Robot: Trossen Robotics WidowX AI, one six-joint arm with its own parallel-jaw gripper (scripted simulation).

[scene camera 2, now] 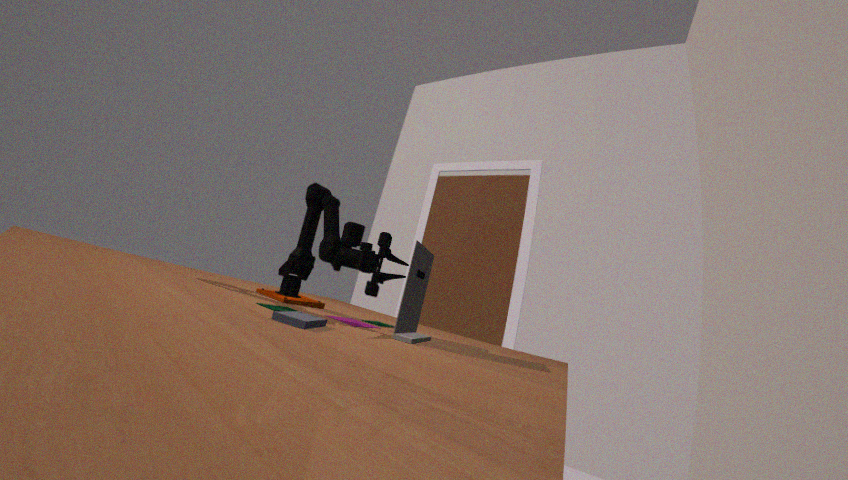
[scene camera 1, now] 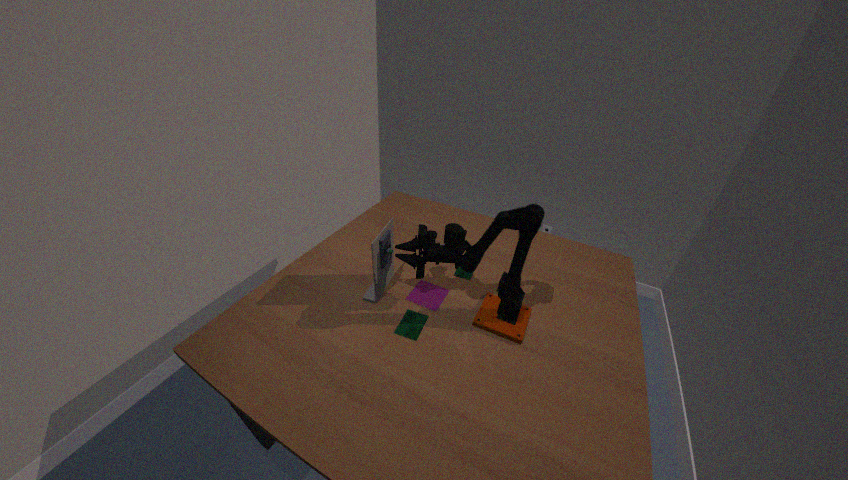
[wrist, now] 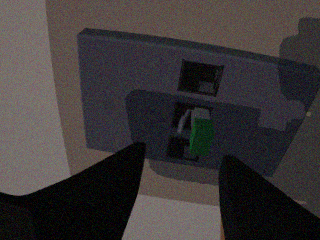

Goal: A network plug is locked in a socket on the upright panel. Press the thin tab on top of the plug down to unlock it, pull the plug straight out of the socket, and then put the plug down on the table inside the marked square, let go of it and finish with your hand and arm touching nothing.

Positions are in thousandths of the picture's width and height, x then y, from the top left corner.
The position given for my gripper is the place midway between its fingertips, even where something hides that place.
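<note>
Network plug (wrist: 633,556) visible; scene camera 2 does not show it, as it is hidden there by a grey upright panel. A magenta marked square (scene camera 1: 502,614) is visible too. My gripper (scene camera 2: 481,566) appears also in scene camera 1 (scene camera 1: 466,524) and in the wrist view (wrist: 573,665).
</note>
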